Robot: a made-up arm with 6 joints. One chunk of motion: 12 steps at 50 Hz.
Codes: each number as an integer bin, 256 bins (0 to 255) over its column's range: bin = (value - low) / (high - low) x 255, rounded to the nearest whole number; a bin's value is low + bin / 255 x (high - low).
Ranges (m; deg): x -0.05..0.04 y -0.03..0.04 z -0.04..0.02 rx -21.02..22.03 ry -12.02..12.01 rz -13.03..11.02
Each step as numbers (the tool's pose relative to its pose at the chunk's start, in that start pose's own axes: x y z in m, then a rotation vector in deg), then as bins.
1 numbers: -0.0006 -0.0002 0.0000 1.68 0.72 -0.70
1 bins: 140 109 170 134 135 131
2 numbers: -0.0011 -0.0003 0.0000 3.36 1.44 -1.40
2 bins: 139 108 170 144 143 123
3 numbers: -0.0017 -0.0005 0.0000 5.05 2.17 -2.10
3 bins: 137 107 170 154 151 116
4 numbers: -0.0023 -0.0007 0.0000 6.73 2.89 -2.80
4 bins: 135 107 170 164 158 108
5 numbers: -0.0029 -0.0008 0.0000 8.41 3.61 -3.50
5 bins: 133 106 170 174 166 101
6 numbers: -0.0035 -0.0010 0.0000 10.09 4.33 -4.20
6 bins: 132 106 170 184 174 94
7 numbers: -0.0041 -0.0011 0.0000 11.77 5.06 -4.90
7 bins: 130 105 170 194 181 86
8 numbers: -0.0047 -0.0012 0.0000 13.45 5.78 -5.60
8 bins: 128 105 170 204 189 79
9 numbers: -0.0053 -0.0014 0.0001 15.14 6.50 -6.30
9 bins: 127 104 170 214 197 71
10 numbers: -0.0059 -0.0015 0.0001 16.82 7.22 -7.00
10 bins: 125 104 170 224 204 64
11 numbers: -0.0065 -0.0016 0.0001 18.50 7.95 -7.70
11 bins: 123 103 170 234 212 57
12 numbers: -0.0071 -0.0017 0.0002 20.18 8.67 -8.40
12 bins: 122 103 171 244 220 49
